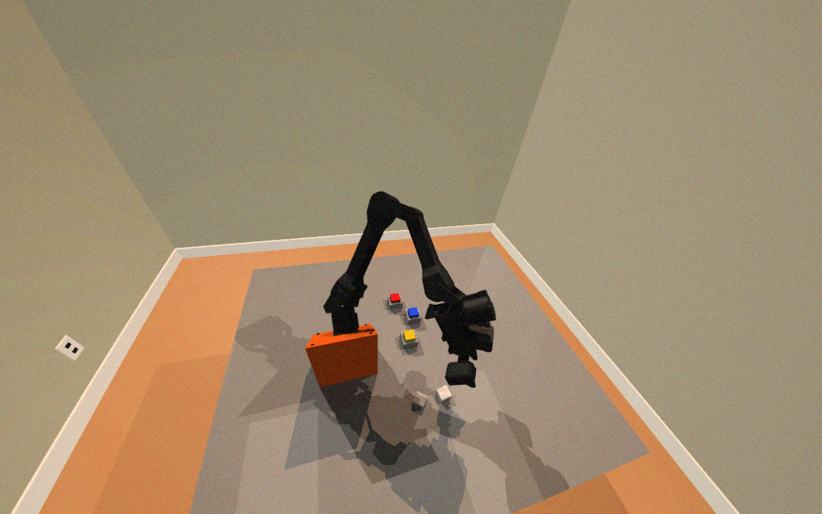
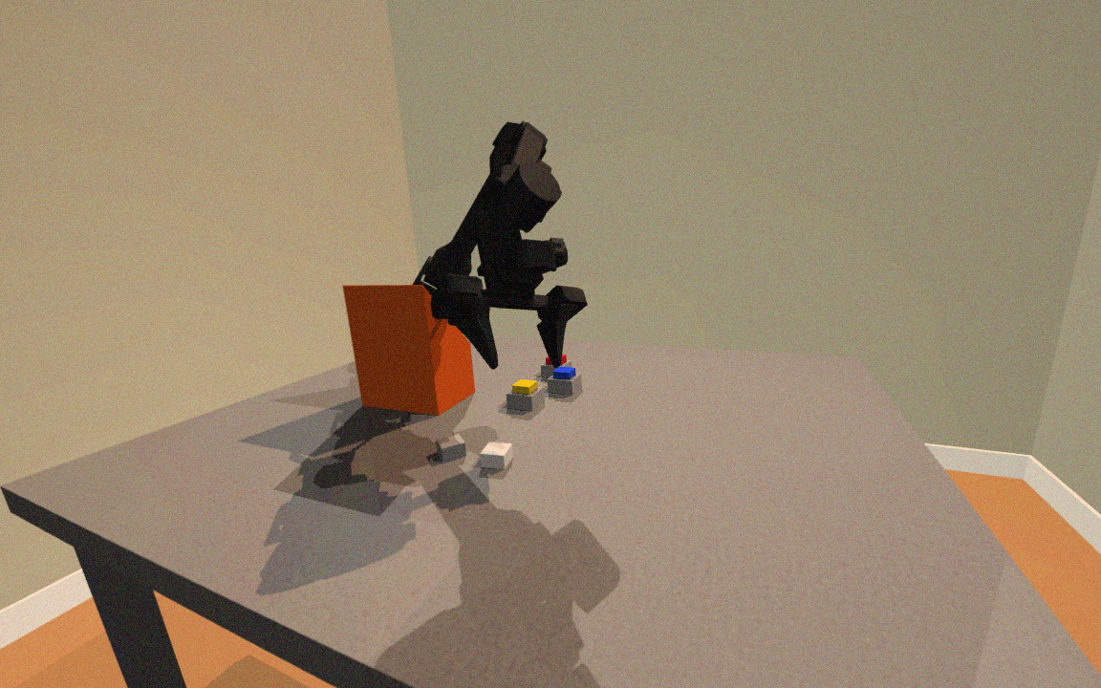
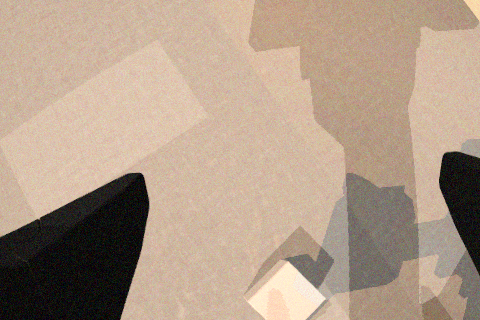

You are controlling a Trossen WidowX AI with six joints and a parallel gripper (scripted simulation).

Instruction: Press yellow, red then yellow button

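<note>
Now: the yellow button 10 cm behind my gripper tip, 20 cm to the left of it and 10 cm below it. From my gripper tip the other things lie so: blue button: 6 cm behind, 29 cm to the left, 10 cm below; grey block: 13 cm behind, 2 cm to the left, 13 cm below; white block: 6 cm behind, 1 cm to the left, 13 cm below.
</note>
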